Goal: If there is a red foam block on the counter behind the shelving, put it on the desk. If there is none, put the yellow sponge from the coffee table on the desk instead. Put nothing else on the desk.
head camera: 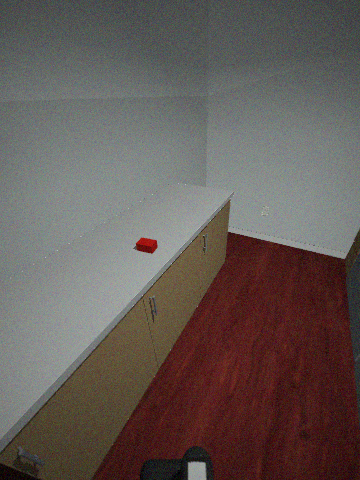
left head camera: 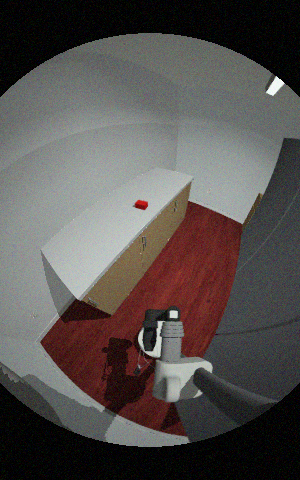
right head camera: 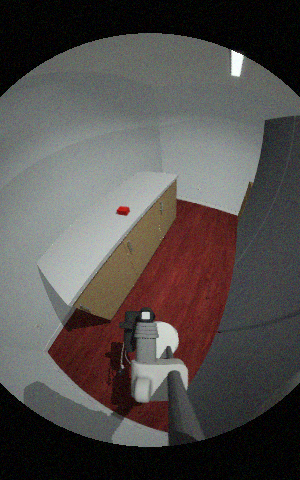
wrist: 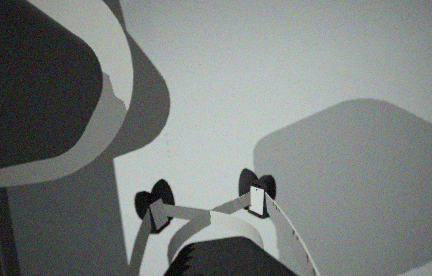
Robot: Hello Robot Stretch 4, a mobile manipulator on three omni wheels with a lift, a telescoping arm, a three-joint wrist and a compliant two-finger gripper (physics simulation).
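Where they show: gripper, between the fingertips: (left head camera: 146,376) (right head camera: 130,376) (wrist: 205,190); robot's base, origin of its link: (left head camera: 158,337) (right head camera: 158,339).
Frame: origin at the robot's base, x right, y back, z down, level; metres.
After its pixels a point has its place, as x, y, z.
A red foam block (head camera: 146,245) @(-0.224, -0.948, -0.927) (left head camera: 141,205) @(-0.220, -0.943, -0.919) (right head camera: 123,210) @(-0.214, -0.947, -0.926) lies on the white top of the counter (head camera: 60,300) @(-0.531, -0.639, -0.883) (left head camera: 85,250) @(-0.544, -0.503, -0.883) (right head camera: 80,255) @(-0.494, -0.544, -0.883), between its middle and its far end, nearer the front edge than the wall in the head camera view. My gripper (wrist: 205,190) @(-0.079, 0.143, -0.900) is open, with its two dark fingertips apart and no object between them in the wrist view. In the left and right head camera views the wrist hangs over the floor, off the near end of the counter and well short of the block. The desk, the coffee table and the yellow sponge do not show.
A tall dark grey panel (left head camera: 265,280) @(0.863, -0.380, -0.721) (right head camera: 270,280) @(0.796, -0.257, -0.849) stands on the right, across a strip of red floor (head camera: 260,360) @(0.473, -0.851, 0.027) from the counter's wooden doors with metal handles. Pale walls (head camera: 100,150) @(-0.523, -1.404, -1.307) close off the back and left. A brown edge shows beyond the panel.
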